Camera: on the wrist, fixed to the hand. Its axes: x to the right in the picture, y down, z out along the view.
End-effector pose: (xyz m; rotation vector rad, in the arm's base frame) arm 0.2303 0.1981 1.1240 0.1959 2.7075 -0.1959
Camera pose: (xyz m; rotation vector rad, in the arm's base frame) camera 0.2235 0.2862 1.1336 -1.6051 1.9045 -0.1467
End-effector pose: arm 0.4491 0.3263 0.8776 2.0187 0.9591 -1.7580
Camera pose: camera 0.5239 0.2839 0.8550 -0.4561 -2.2006 1.8731
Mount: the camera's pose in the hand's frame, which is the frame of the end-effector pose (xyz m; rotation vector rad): 0.0117 0.0842 -0.0260 -0.3218 -0.4514 -1.3947
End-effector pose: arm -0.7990 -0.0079 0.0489 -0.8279 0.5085 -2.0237
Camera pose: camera -0.7745 -0.0621 -0.0171 1.6800 0.0877 2.1497
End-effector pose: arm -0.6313 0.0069 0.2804 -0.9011 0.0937 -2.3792
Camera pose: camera -0.6124 -0.0725 0.2452 1.2582 0.3000 1.9406
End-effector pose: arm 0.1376 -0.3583 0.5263 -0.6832 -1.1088 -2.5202
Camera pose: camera 0.1579 -0.4340 0.5683 0.3102 0.7925 1.7590
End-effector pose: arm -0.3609 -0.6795 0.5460 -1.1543 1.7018 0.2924
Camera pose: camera -0.4441 -0.6600 0.5216 -2.0281 0.2181 -0.0753
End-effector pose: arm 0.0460 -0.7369 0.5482 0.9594 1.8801 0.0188
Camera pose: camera 0.0746 -0.6620 0.5865 -0.6360 1.6703 -0.6410
